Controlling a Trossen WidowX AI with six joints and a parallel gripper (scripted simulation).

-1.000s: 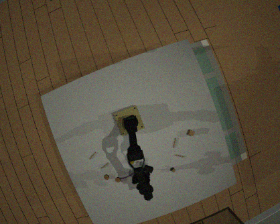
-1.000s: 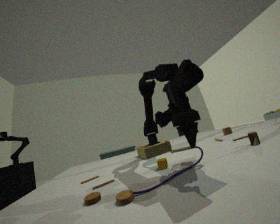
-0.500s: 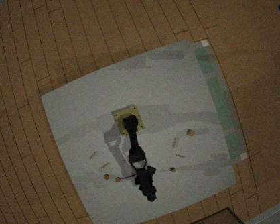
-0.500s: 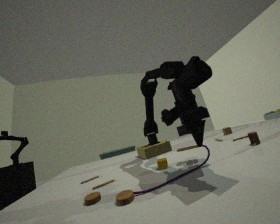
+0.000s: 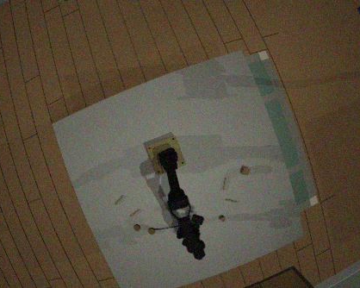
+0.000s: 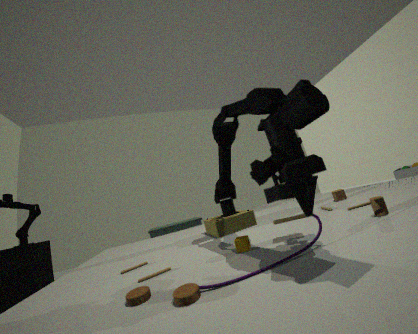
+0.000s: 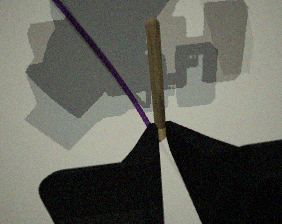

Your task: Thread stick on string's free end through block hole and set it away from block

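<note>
The yellow block lies 140 mm behind my gripper tip, 80 mm to the right of it and 40 mm below it. From my gripper tip the other things lie so: wooden block 420 mm to the left, 150 mm behind, 40 mm below; then wooden cylinder 180 mm to the left, 50 mm ahead, 40 mm below.
</note>
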